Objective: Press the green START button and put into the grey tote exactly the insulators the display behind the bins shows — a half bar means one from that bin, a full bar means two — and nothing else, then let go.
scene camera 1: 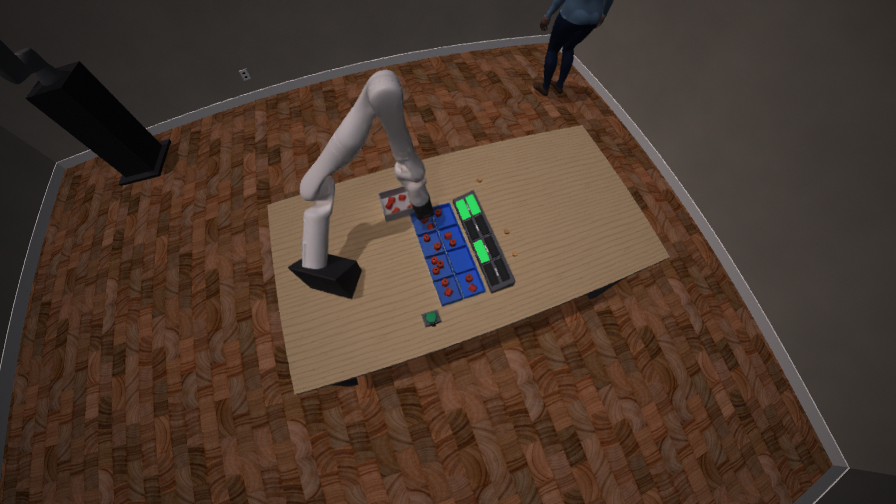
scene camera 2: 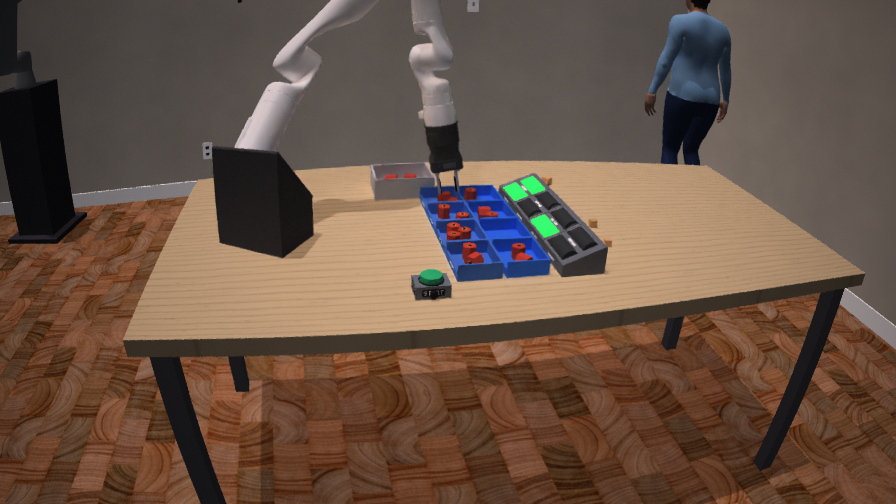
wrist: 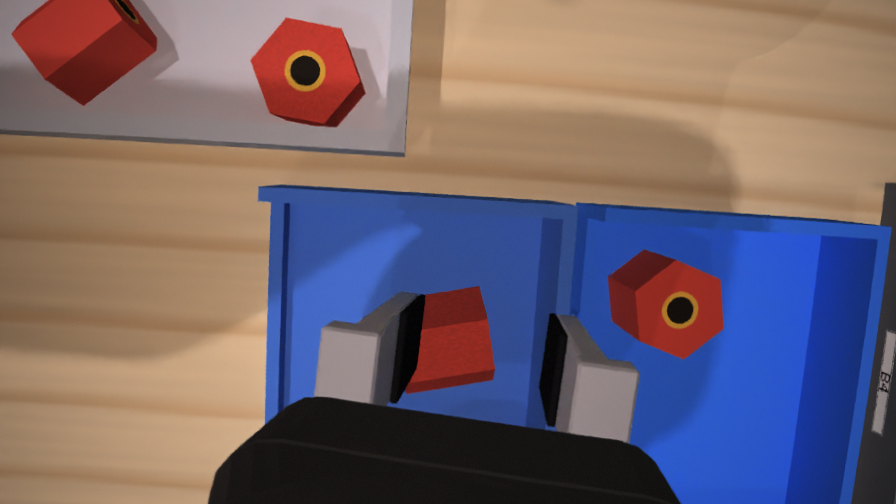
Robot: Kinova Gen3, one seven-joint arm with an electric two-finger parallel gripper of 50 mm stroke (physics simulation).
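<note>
My gripper is open and lowered into the far left compartment of the blue bin tray. A red insulator lies between the fingers, touching the left one, with a gap to the right one. The neighbouring compartment holds a hexagonal insulator. The grey tote beside the tray holds several red insulators; it also shows in scene camera 2. The display shows three green bars: two at the far end, one further along. The green START button sits at the table's front.
The arm's black base stands on the table's left. Small tan cubes lie behind the display. A person stands beyond the table's far right end. A black pillar stands on the floor far left.
</note>
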